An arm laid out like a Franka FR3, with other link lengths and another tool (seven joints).
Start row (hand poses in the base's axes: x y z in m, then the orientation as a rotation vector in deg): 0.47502 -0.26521 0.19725 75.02 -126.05 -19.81
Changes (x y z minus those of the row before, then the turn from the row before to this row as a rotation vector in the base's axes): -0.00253 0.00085 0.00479 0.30 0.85 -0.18; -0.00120 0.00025 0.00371 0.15 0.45 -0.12; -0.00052 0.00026 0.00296 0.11 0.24 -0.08; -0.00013 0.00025 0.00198 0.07 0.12 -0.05; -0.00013 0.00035 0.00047 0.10 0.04 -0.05; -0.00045 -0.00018 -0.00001 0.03 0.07 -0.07; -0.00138 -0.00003 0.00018 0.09 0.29 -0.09; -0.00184 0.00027 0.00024 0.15 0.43 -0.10; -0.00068 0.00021 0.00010 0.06 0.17 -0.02; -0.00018 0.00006 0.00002 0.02 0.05 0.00; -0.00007 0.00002 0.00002 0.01 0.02 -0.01; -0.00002 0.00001 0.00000 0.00 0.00 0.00; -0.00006 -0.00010 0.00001 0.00 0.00 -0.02; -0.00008 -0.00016 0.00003 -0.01 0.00 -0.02; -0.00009 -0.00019 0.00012 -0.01 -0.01 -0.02; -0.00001 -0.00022 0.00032 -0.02 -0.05 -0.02; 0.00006 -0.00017 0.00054 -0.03 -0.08 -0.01
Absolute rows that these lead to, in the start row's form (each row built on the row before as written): 0.47249 -0.26436 0.20204 74.61 -125.51 -20.71; 0.47129 -0.26411 0.20575 74.36 -125.24 -21.19; 0.47077 -0.26385 0.20871 74.23 -125.11 -21.48; 0.47064 -0.26360 0.21069 74.16 -125.05 -21.65; 0.47051 -0.26325 0.21116 74.14 -125.06 -21.81; 0.47006 -0.26343 0.21115 74.05 -125.05 -21.91; 0.46868 -0.26346 0.21133 73.87 -124.88 -22.21; 0.46684 -0.26319 0.21157 73.65 -124.61 -22.66; 0.46616 -0.26298 0.21167 73.58 -124.49 -22.83; 0.46598 -0.26292 0.21169 73.57 -124.45 -22.88; 0.46591 -0.26290 0.21171 73.56 -124.44 -22.91; 0.46589 -0.26289 0.21171 73.56 -124.44 -22.91; 0.46583 -0.26299 0.21172 73.54 -124.45 -22.92; 0.46575 -0.26315 0.21175 73.51 -124.46 -22.92; 0.46566 -0.26334 0.21187 73.49 -124.48 -22.91; 0.46565 -0.26356 0.21219 73.48 -124.53 -22.87; 0.46571 -0.26373 0.21273 73.49 -124.60 -22.80
